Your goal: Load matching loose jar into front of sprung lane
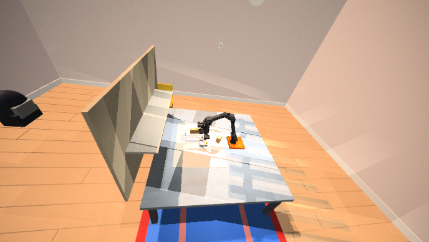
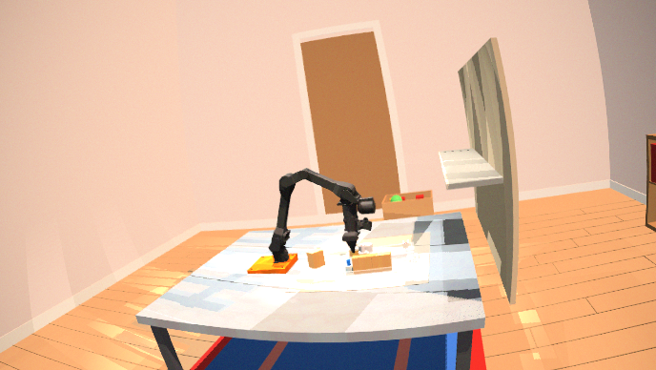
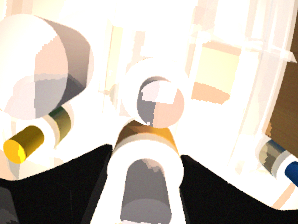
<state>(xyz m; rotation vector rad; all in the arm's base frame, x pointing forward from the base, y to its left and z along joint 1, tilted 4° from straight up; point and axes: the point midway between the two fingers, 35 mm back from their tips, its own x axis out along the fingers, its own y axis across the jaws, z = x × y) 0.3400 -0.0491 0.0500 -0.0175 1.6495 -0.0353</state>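
Now: gripper tip 14 cm short of the clear lane unit, 3 cm to the left of it and 4 cm above it. The rest, counted from my gripper tip: small brown box (17 cm behind, 1 cm to the left, 2 cm below); shelf (50 cm ahead, 1 cm to the right, 31 cm above).
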